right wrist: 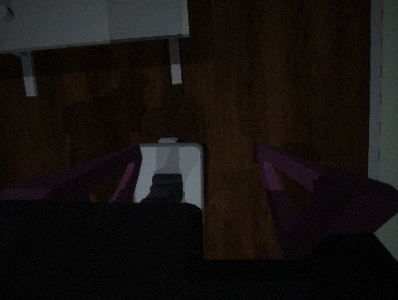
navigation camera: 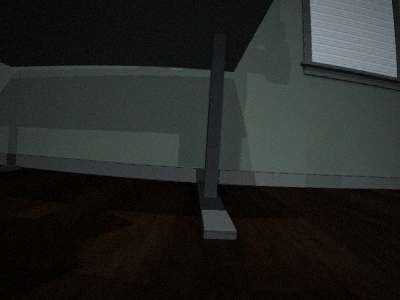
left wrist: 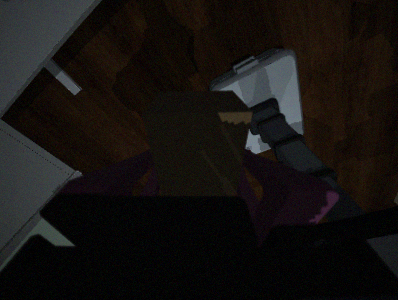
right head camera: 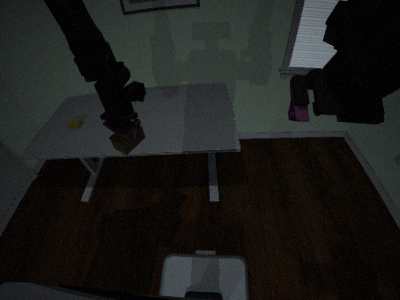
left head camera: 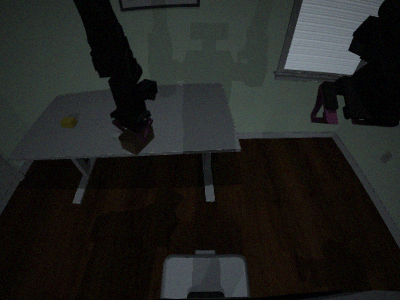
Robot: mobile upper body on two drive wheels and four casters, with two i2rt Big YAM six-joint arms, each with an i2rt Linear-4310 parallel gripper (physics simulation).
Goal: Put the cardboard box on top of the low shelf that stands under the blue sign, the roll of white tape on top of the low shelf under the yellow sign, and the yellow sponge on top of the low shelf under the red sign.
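Places are measured from the left arm's base along level axes (x up, y right, z ahead), in metres.
Pixels of known places: left gripper, fingertip midpoint: point(left wrist: 198, 150) point(right head camera: 128, 139) point(left head camera: 137, 138); right gripper, fingertip midpoint: point(right wrist: 199, 150) point(right head camera: 313, 117) point(left head camera: 332, 119).
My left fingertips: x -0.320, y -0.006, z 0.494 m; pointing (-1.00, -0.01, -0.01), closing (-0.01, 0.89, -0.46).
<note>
For each thing: its top centre in the pictures, then the offset to it from my left fingertips. "*": a spot on its surface instead. Level surfaces: height alone.
- brown cardboard box, middle of its top: point(left wrist: 197, 177) point(left head camera: 134, 130) point(right head camera: 125, 131) dy +0.000, dx +0.034, dz +0.001 m
- white table, its level: dx -0.370 m
- yellow sponge, middle of its top: point(left head camera: 67, 120) point(right head camera: 74, 121) dy -0.743, dx -0.325, dz +0.520 m
- white tape roll, surface spot: point(right wrist: 6, 12) * dy -0.298, dx -0.345, dz +0.375 m
- table's leg, surface spot: point(navigation camera: 215, 120) * dy +0.265, dx -0.762, dz +0.624 m
- window, surface spot: point(navigation camera: 352, 37) point(left head camera: 328, 44) * dy +1.268, dx +0.013, dz +1.132 m
My left gripper point(left head camera: 134, 127) point(right head camera: 121, 126) point(left wrist: 198, 150) is shut on the brown cardboard box point(left head camera: 136, 142) point(right head camera: 127, 142) point(left wrist: 195, 135), over the front part of the white table point(left head camera: 205, 135) point(right head camera: 207, 135) in the head views. The yellow sponge point(left head camera: 68, 122) point(right head camera: 75, 123) lies on the table's left part. The white tape roll point(right wrist: 6, 12) shows on the table at the top left of the right wrist view; in the head views I cannot make it out near the left gripper. My right gripper point(left head camera: 345, 120) point(right wrist: 199, 150) is open and empty, right of the table. The low shelves and coloured signs do not show.
The table's leg point(left head camera: 208, 177) point(right wrist: 175, 62) point(navigation camera: 215, 120) stands in front of my white base point(left head camera: 176, 275) point(right wrist: 192, 165). Behind the table is a green wall with a framed picture point(left head camera: 160, 7) and a window point(left head camera: 327, 42) point(navigation camera: 352, 37). A pale panel point(left wrist: 30, 170) shows at the left.
</note>
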